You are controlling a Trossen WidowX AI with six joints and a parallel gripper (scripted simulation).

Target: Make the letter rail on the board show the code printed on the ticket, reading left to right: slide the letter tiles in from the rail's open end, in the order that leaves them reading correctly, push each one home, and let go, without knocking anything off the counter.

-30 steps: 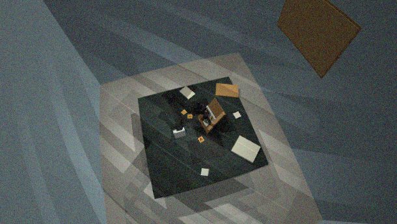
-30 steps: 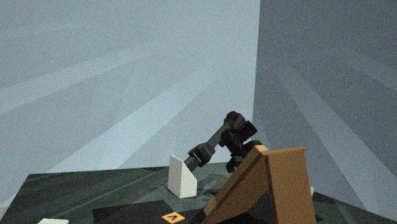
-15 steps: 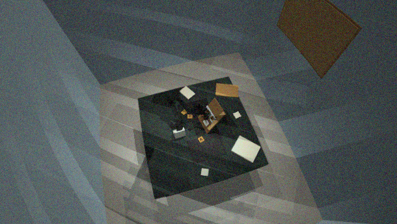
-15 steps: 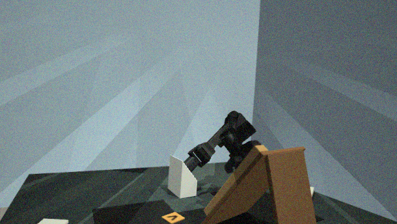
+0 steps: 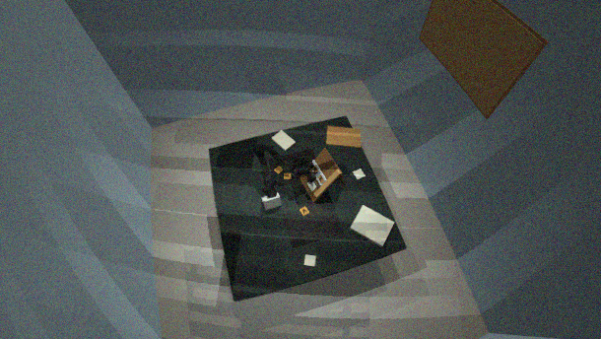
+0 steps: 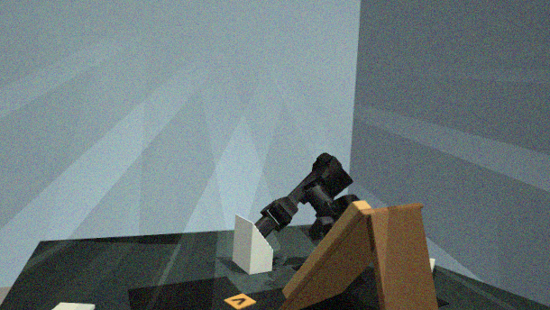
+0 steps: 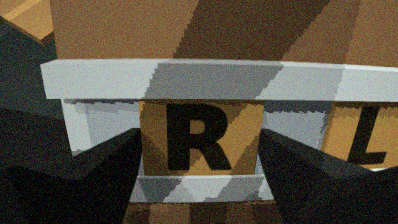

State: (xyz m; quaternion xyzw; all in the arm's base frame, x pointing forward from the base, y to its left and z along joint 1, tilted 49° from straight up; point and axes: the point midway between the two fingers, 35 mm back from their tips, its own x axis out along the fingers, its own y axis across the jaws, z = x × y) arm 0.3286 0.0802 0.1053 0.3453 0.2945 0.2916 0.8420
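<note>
The orange letter tile lies 30 mm ahead of my gripper tip and 90 mm to the right of it. Round my gripper tip: flat orange panel 330 mm ahead, 360 mm to the left, 150 mm below; white ticket 40 mm behind, 80 mm to the right, 90 mm below; yellow letter tile 130 mm behind, 250 mm to the right, 150 mm below.
</note>
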